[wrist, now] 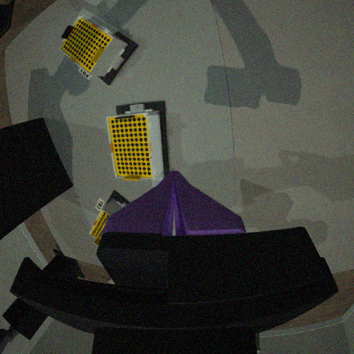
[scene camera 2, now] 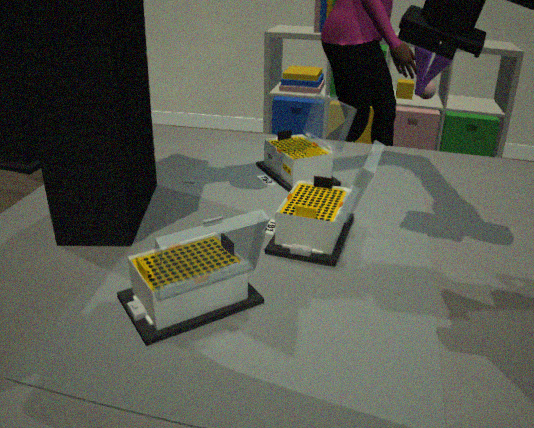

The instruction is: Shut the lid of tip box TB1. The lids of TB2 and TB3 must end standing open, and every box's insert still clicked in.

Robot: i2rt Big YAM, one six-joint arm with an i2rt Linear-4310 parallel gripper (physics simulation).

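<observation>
TB1 is the middle box. Its clear lid stands open on its right side, and its yellow insert lies level. TB2 is the back box, its clear lid open. The front box, its label hidden in the scene view, appears to be TB3; its clear lid is raised. In the wrist view TB3's insert is partly behind the fingers. My gripper is shut and empty, high above the table; its tips overlap TB1's lower right corner in the wrist view.
A tall black block stands left of the boxes on the grey table. Behind the table are a shelf unit and a person in a pink top. Arm shadows cross the table.
</observation>
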